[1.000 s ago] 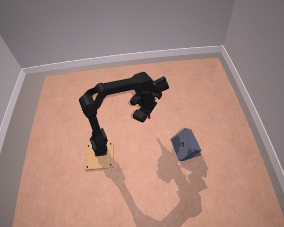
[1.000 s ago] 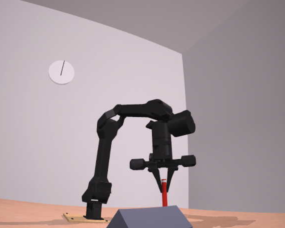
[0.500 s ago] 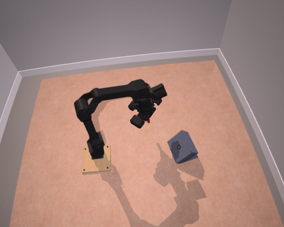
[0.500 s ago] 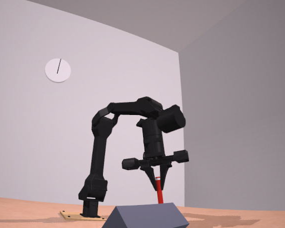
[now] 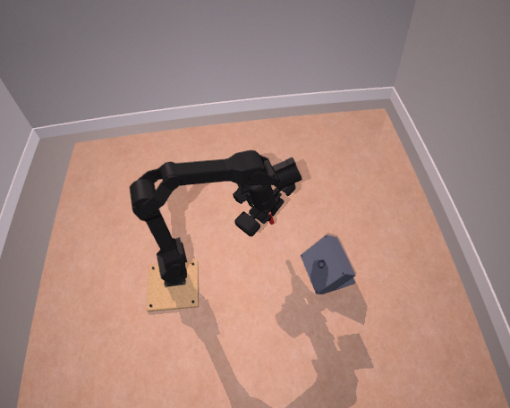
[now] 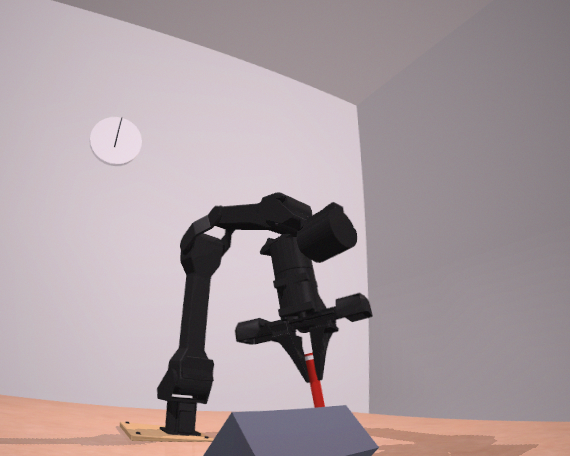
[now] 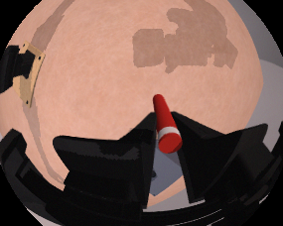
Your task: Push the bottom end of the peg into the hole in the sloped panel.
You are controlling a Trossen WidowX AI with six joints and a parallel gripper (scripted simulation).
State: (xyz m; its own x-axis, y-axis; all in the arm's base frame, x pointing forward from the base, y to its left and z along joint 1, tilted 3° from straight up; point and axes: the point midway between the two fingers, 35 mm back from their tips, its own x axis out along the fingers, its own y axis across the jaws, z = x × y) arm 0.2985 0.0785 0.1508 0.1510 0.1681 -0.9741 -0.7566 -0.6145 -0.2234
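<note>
The grey sloped panel is 14 cm to the right of my gripper tip, 14 cm ahead of it and 8 cm below it. Round my gripper tip: red peg (2 cm above).
</note>
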